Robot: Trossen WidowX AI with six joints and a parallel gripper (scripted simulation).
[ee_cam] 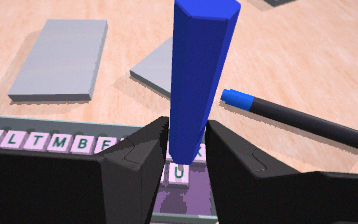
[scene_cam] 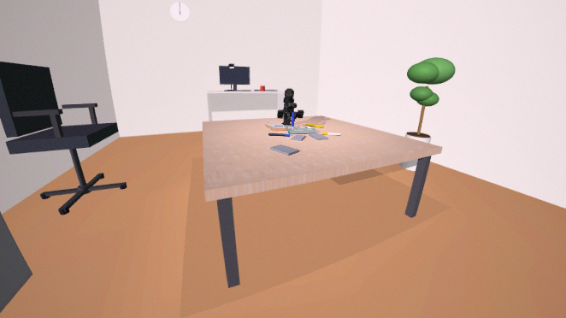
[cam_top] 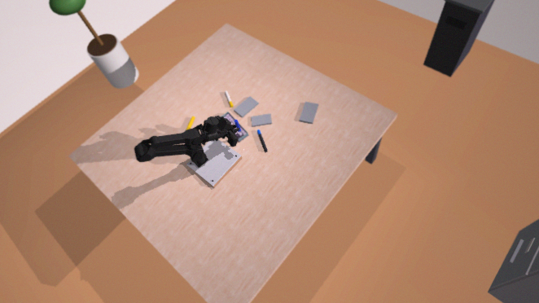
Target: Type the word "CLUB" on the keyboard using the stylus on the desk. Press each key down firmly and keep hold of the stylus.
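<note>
My gripper tip is 2 cm past the c key, 5 cm to the right of it and 7 cm above it. Also, from my gripper tip: thin metal tip: 5 cm below; blue stylus: 2 cm below; blue-tipped black pen: 7 cm ahead, 9 cm to the right, 7 cm below.
</note>
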